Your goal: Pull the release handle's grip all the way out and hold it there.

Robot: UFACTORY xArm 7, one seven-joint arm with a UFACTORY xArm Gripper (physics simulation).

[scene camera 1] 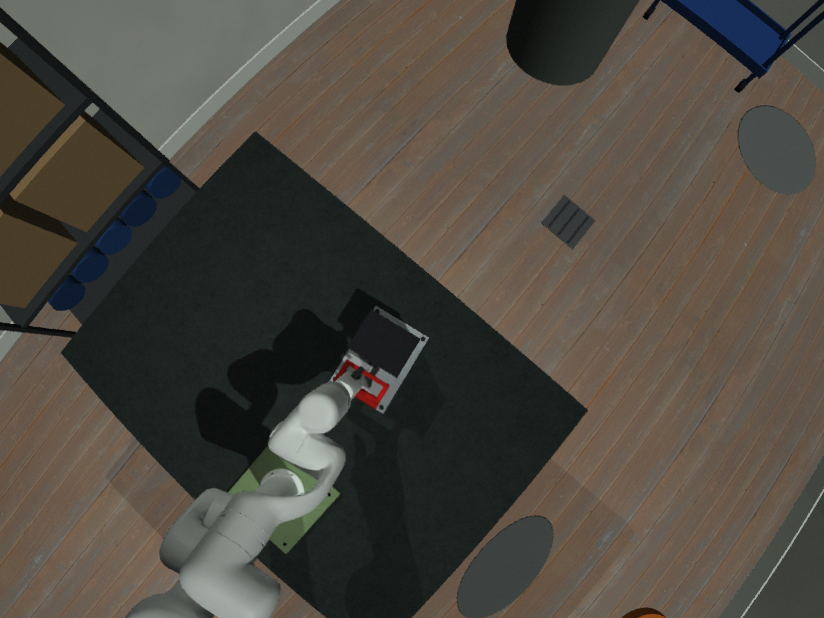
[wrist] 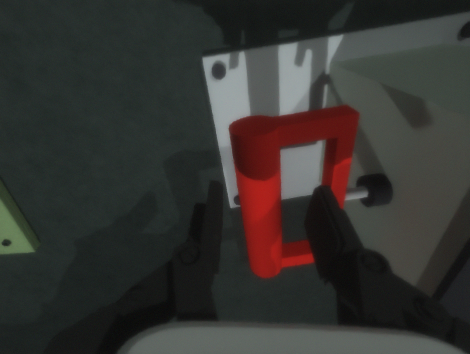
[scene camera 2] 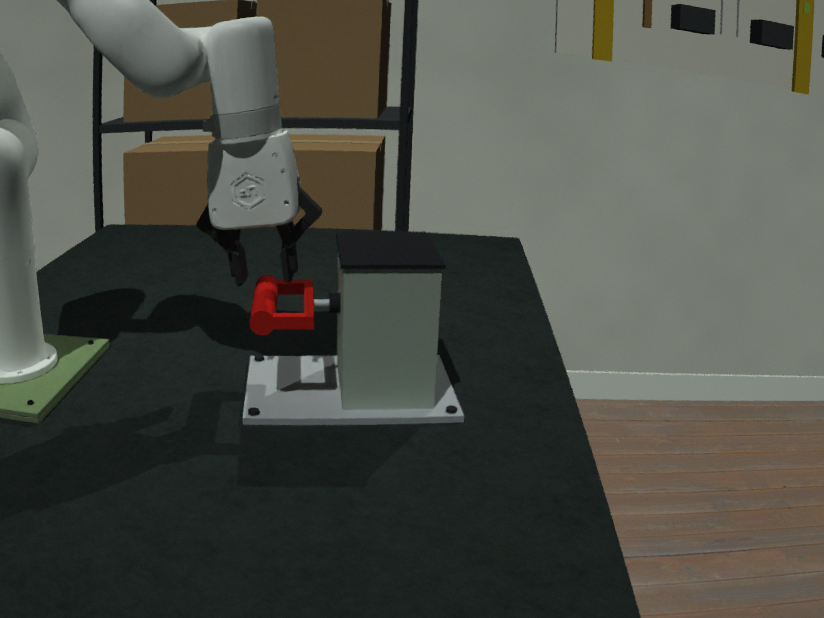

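The release handle is a red frame with a thick round grip (scene camera 1: 370, 400) (scene camera 2: 264, 311) (wrist: 262, 215) on its robot-side end. A short pale rod (scene camera 2: 322, 303) (wrist: 357, 193) joins it to a black collar (scene camera 2: 334, 302) (wrist: 376, 190) on the pale housing (scene camera 2: 389, 339). A stretch of rod shows between frame and collar. My gripper (scene camera 2: 264, 278) (wrist: 265, 202) is partly open and empty, pointing down. In the wrist view one finger is outside the grip and the other overlaps the frame's opening, with gaps on both sides. In scene camera 2 the tips are about level with the grip's top; their exact depth is unclear.
The housing stands on a white base plate (scene camera 2: 292, 413) (wrist: 220, 102) with dark bolts, on a dark mat (scene camera 1: 219, 219) (scene camera 2: 465, 532). The arm's green mounting plate (scene camera 1: 289, 532) (scene camera 2: 73, 372) is on the robot side. A shelf rack with boxes (scene camera 1: 79, 172) (scene camera 2: 252, 182) stands behind.
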